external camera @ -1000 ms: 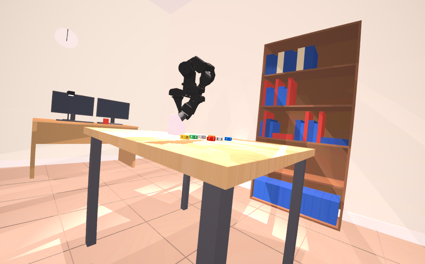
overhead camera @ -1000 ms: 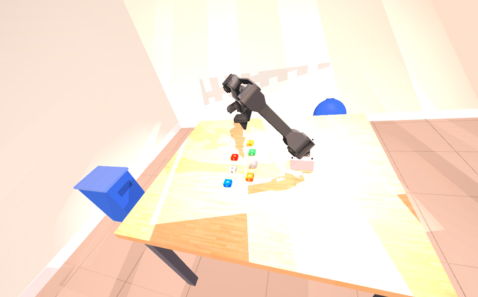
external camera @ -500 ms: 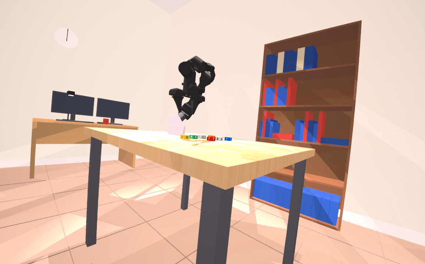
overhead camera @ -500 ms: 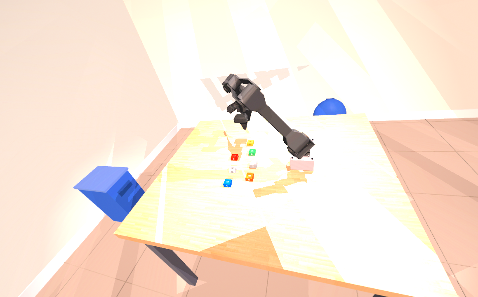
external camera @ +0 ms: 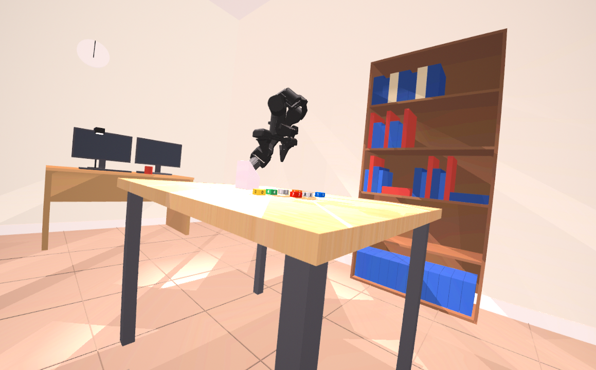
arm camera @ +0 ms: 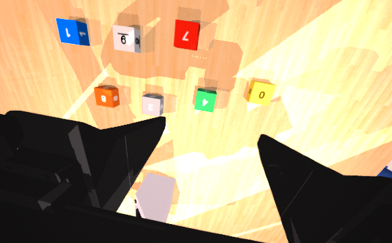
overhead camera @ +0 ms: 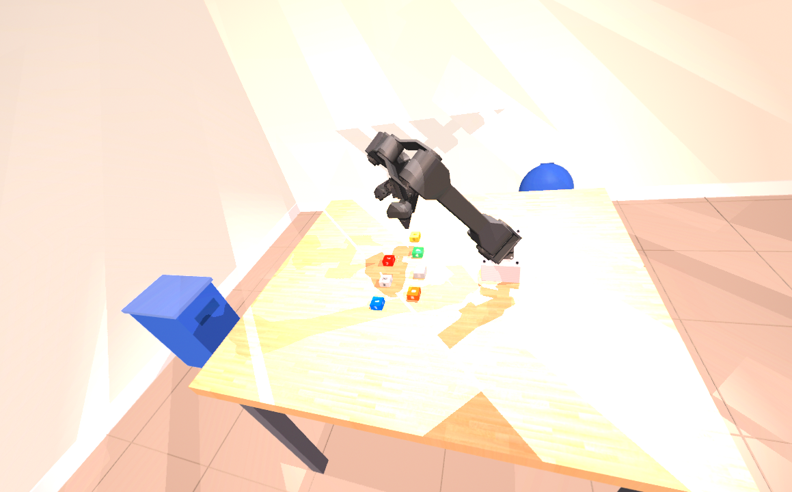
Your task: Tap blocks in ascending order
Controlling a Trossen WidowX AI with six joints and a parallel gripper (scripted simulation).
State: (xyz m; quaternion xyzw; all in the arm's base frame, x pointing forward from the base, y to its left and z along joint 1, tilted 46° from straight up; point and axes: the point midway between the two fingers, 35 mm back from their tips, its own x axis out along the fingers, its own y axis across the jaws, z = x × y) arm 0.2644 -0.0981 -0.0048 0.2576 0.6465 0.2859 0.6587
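Right now my gripper tip is 120 mm above the yellow block, 70 mm to the left of it and 20 mm short of it. The rest, counted from my gripper tip: red block 120 mm below, 80 mm ahead, 50 mm to the left; green block 120 mm below, 10 mm to the left, 10 mm behind; white block 140 mm to the left, 120 mm below, 60 mm ahead.
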